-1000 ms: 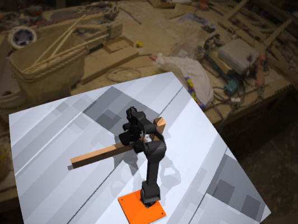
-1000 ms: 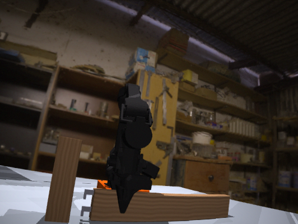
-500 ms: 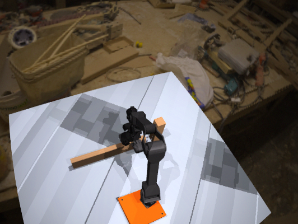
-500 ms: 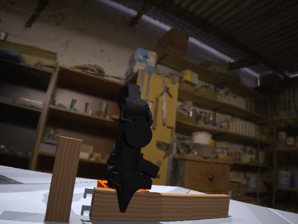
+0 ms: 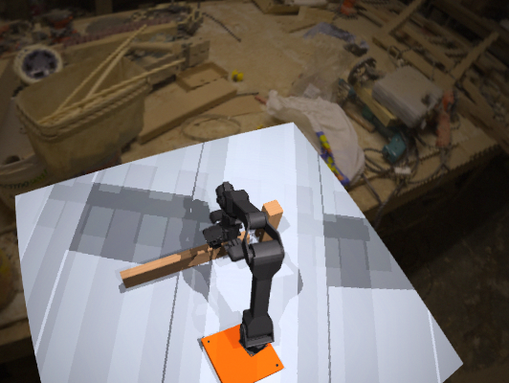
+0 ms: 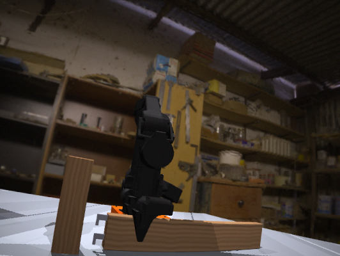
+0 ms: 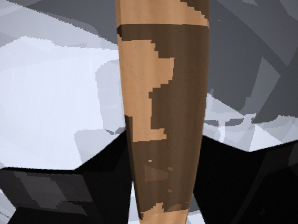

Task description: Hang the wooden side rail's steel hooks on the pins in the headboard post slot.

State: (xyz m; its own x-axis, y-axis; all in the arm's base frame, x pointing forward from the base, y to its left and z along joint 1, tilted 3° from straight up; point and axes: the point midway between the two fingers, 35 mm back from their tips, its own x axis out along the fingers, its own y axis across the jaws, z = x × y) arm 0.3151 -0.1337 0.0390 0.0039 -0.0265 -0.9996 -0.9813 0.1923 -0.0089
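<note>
The wooden headboard post lies 2 cm behind my gripper tip, 14 cm to the right of it and 6 cm above it.
</note>
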